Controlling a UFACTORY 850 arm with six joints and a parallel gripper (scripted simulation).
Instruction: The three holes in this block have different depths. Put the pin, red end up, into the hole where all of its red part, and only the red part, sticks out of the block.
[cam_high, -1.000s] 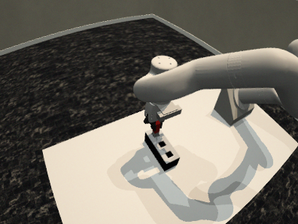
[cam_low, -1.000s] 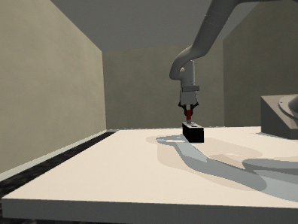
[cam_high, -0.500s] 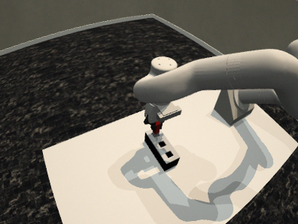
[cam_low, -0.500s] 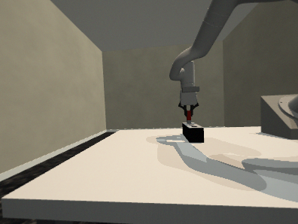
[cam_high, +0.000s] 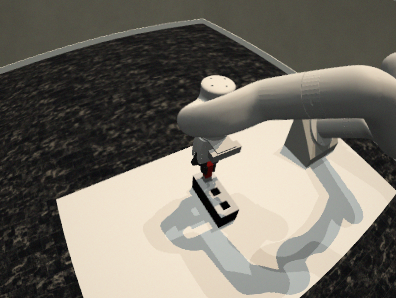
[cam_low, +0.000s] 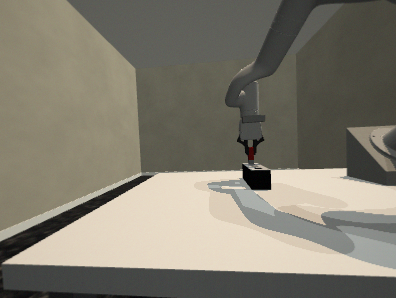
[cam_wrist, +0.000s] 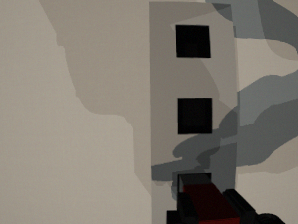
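Right now my hand is 10 mm above the pin. The rest, counted from my hand: black block (10 mm ahead, 60 mm to the left, 100 mm below).
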